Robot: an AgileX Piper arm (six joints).
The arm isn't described. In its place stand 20 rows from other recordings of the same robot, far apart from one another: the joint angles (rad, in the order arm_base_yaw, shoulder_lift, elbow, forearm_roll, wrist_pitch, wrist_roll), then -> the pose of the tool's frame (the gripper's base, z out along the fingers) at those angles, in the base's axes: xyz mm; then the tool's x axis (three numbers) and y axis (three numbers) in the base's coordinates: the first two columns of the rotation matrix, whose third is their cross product.
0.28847 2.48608 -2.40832 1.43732 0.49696 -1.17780 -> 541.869 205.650 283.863 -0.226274 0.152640 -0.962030 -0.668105 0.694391 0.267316
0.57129 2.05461 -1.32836 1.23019 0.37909 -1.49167 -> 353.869 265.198 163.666 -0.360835 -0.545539 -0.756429 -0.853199 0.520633 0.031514
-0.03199 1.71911 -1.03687 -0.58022 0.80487 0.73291 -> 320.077 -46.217 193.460 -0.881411 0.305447 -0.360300 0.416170 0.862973 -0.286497
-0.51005 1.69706 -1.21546 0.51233 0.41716 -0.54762 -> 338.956 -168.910 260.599 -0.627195 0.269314 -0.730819 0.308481 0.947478 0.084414
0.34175 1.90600 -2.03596 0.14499 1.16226 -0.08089 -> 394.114 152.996 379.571 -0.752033 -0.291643 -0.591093 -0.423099 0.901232 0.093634
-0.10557 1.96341 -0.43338 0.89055 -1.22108 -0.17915 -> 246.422 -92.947 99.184 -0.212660 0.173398 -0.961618 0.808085 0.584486 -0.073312
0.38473 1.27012 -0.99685 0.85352 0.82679 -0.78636 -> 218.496 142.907 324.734 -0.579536 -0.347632 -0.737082 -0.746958 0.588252 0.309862
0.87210 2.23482 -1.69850 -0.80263 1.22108 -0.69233 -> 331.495 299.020 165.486 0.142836 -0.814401 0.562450 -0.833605 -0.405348 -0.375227
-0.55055 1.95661 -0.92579 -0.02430 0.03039 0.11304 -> 305.191 -187.424 104.715 -0.655743 0.506538 -0.559840 0.583929 0.810312 0.049204
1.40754 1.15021 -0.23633 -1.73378 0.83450 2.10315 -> 90.907 142.521 189.427 -0.260786 -0.374021 -0.889999 -0.525678 0.828258 -0.194042
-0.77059 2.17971 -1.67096 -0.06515 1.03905 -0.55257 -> 312.913 -310.897 159.722 -0.981118 0.183339 -0.061595 0.189152 0.976016 -0.107773
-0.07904 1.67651 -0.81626 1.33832 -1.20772 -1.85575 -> 292.382 -106.197 231.843 -0.846723 -0.252181 -0.468470 0.416117 0.234774 -0.878480
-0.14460 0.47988 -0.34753 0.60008 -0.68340 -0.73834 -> 85.812 -45.286 342.466 0.390168 -0.290869 -0.873592 0.549967 0.834564 -0.032245
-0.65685 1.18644 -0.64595 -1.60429 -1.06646 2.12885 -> 209.641 -61.100 287.577 -0.488238 0.663535 -0.566873 -0.088971 0.608326 0.788685
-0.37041 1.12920 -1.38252 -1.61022 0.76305 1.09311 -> 167.781 -132.571 523.585 -0.139840 -0.339398 -0.930190 0.915778 0.312925 -0.251850
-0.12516 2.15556 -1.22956 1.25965 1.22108 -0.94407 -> 380.639 34.137 124.652 -0.986918 0.067061 -0.146611 -0.099839 0.459805 0.882389
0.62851 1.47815 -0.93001 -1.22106 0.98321 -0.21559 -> 268.587 107.257 270.242 -0.241263 -0.894899 0.375430 -0.605087 -0.163737 -0.779141
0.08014 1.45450 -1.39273 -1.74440 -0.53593 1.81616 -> 329.381 72.370 430.295 -0.101521 0.030123 -0.994377 -0.565134 0.820857 0.082563
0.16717 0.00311 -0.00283 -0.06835 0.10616 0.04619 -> 55.916 8.768 204.436 -0.015252 -0.024656 -0.999580 -0.159623 0.986935 -0.021908
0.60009 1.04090 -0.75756 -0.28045 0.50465 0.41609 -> 180.763 108.934 301.895 -0.593901 -0.204296 -0.778168 -0.379504 0.923993 0.047059
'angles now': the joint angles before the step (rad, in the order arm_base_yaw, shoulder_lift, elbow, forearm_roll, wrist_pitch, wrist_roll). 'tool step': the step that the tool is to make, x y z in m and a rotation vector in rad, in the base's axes. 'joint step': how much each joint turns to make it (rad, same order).
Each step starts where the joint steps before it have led.
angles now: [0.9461, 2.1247, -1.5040, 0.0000, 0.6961, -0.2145]
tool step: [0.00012, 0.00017, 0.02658, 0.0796, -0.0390, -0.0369]
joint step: [0.0000, -0.0582, -0.0001, -0.0001, -0.0291, 0.0398]
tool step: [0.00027, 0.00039, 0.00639, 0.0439, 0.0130, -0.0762]
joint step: [0.0000, -0.0133, 0.0001, 0.0002, -0.0148, 0.0843]
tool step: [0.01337, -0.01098, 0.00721, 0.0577, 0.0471, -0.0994]
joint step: [-0.0480, -0.0160, 0.0000, 0.0687, -0.0021, 0.0238]
